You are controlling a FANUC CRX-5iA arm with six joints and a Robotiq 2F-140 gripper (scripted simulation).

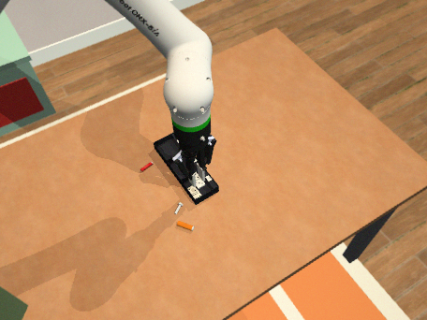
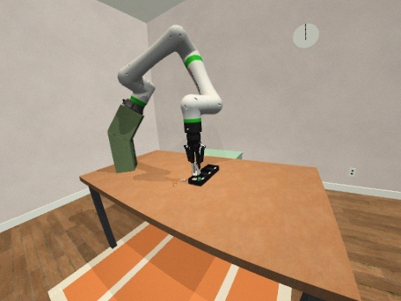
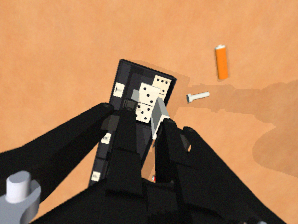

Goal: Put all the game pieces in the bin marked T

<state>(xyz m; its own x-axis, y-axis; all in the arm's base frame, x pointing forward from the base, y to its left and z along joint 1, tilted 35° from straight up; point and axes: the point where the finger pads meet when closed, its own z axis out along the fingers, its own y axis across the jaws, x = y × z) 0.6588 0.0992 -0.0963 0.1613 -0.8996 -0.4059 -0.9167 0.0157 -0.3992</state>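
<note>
Right now my hand is 10 mm short of the green die, 10 mm to the right of it and 70 mm above it. From my hand the other things lie so: black three-compartment bin 10 mm behind, 80 mm to the left, 70 mm below; domino 20 mm behind, 10 mm to the right, 70 mm below; white screw 70 mm behind, 40 mm to the right, 80 mm below.
</note>
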